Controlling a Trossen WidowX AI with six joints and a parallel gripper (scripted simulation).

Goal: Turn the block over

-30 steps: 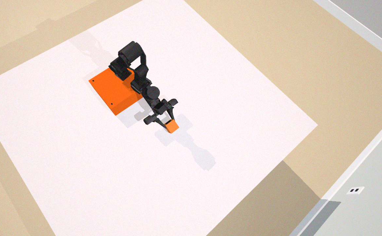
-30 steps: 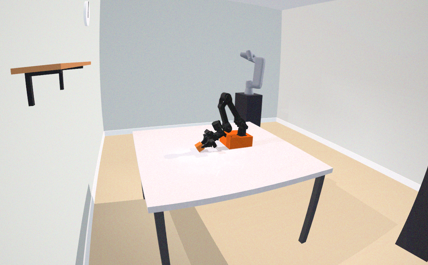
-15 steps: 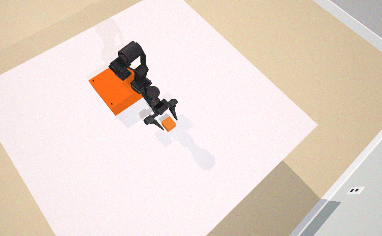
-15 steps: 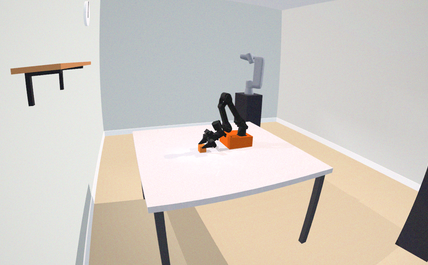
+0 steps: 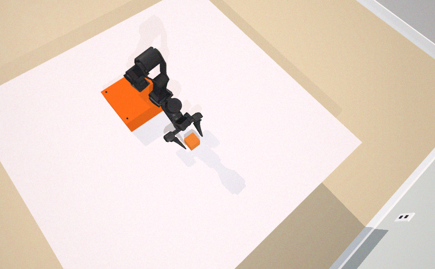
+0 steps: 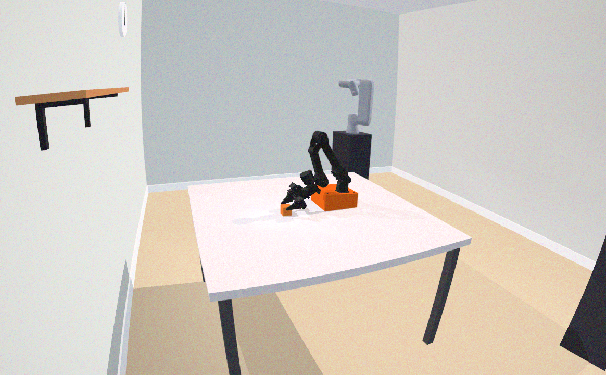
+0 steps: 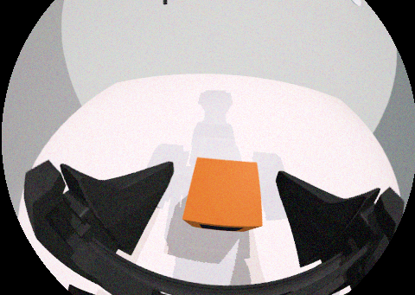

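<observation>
Now: the orange block 3 cm behind my gripper tip, 1 cm to the left of it and 2 cm below it.
</observation>
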